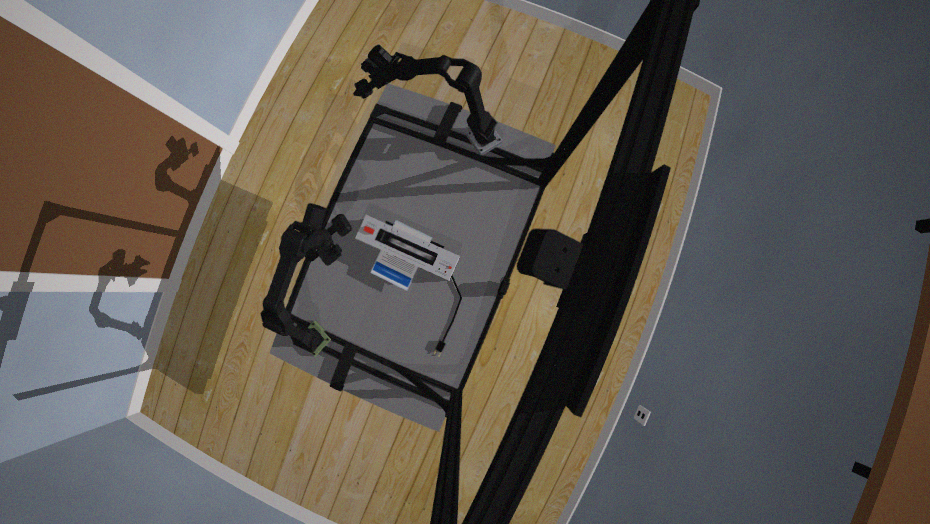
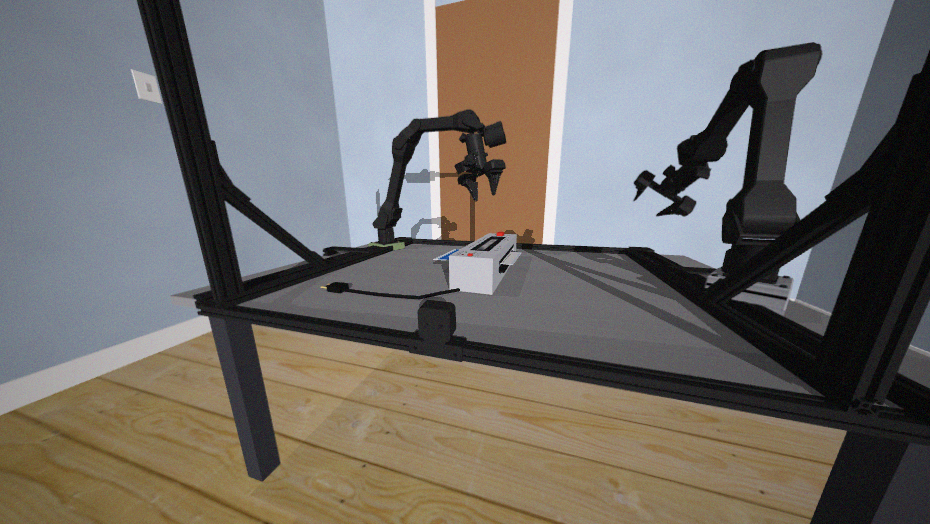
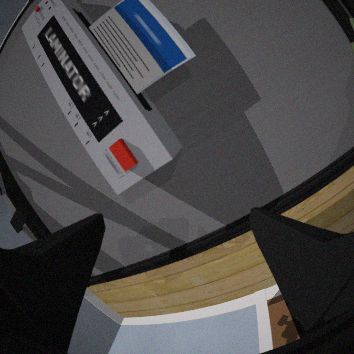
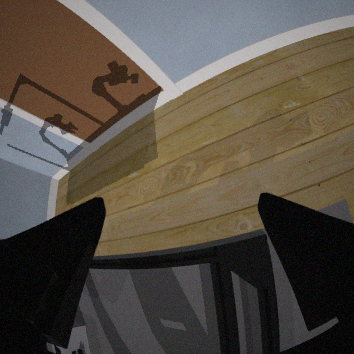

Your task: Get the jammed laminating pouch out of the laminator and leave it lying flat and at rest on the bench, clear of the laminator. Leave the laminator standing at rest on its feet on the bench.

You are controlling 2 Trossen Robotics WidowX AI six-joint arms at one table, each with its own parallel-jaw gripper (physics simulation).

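Seen in the pictures: left gripper, fingertip midpoint: [image 1: 337, 236] [image 2: 484, 198] [image 3: 177, 219]; right gripper, fingertip midpoint: [image 2: 645, 207] [image 4: 183, 203]; left arm's base, origin of the base link: [image 1: 313, 339] [image 2: 386, 242]; right arm's base, origin of the base link: [image 1: 484, 136] [image 2: 749, 276].
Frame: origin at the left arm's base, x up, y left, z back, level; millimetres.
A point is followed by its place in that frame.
The white laminator [image 1: 444, 261] {x 55, y -160, z -567 mm} [image 2: 473, 274] {x 18, y -198, z -580 mm} [image 3: 152, 142] {x 55, y 112, z -417 mm} stands upright on the grey bench [image 1: 390, 325] {x -25, y -175, z -252 mm} [image 2: 585, 318] {x -25, y -174, z -798 mm}; its feet cannot be made out. The pouch [image 1: 392, 274] {x 13, y -52, z -399 mm} [image 2: 447, 255] {x 12, y -73, z -395 mm} [image 3: 150, 40] {x 13, y -26, z -398 mm}, white with a blue band and printed lines, sticks out of the slot on one long side; its inner part is hidden. A flat white piece [image 1: 410, 231] {x 15, y 12, z -559 mm} [image 2: 512, 259] {x 15, y -15, z -573 mm} shows on the opposite side. My left gripper [image 1: 337, 239] {x 171, y 145, z -374 mm} [image 2: 484, 195] {x 171, y 145, z -374 mm} [image 3: 177, 219] {x 171, y 145, z -374 mm} is open and empty, above the bench edge beyond the laminator's red-switch end. My right gripper [image 1: 361, 78] {x 136, y 512, z -804 mm} [image 2: 647, 206] {x 136, y 512, z -804 mm} [image 4: 183, 203] {x 136, y 512, z -804 mm} is open and empty, raised far from the laminator.
A black power cord [image 1: 460, 299] {x -18, y -294, z -508 mm} [image 2: 390, 296] {x -22, y -320, z -460 mm} runs from the laminator to its plug [image 1: 440, 346] {x -11, y -363, z -331 mm} [image 2: 338, 287] {x -13, y -370, z -348 mm} on the bench. A black frame rail [image 2: 553, 371] {x -38, y -327, z -801 mm} borders the bench, with a black block [image 2: 436, 320] {x 12, y -388, z -659 mm} on it. A green bracket [image 1: 323, 338] {x 3, y -27, z -32 mm} sits by the left arm's base.
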